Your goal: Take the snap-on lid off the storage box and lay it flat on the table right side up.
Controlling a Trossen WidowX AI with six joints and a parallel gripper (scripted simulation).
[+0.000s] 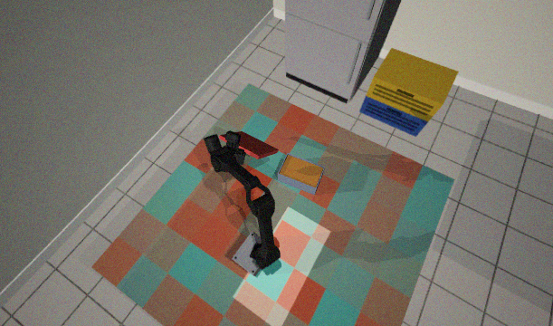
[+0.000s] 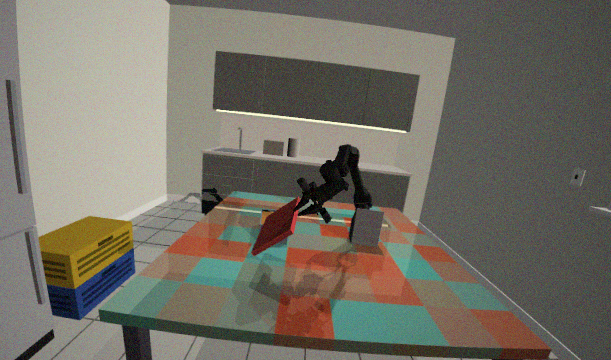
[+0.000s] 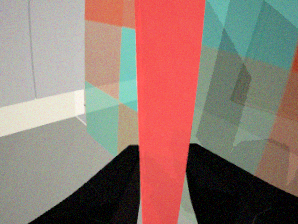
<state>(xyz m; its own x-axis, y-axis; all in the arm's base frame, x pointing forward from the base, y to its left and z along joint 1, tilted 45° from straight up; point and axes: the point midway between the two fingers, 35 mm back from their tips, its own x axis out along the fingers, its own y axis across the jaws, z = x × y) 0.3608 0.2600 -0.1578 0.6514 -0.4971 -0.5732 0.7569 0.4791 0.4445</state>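
My gripper tip is 6 cm short of the lid, 2 cm to the left of it and 5 cm above it. The rest, counted from my gripper tip: storage box (8 cm ahead, 30 cm to the right, 18 cm below).
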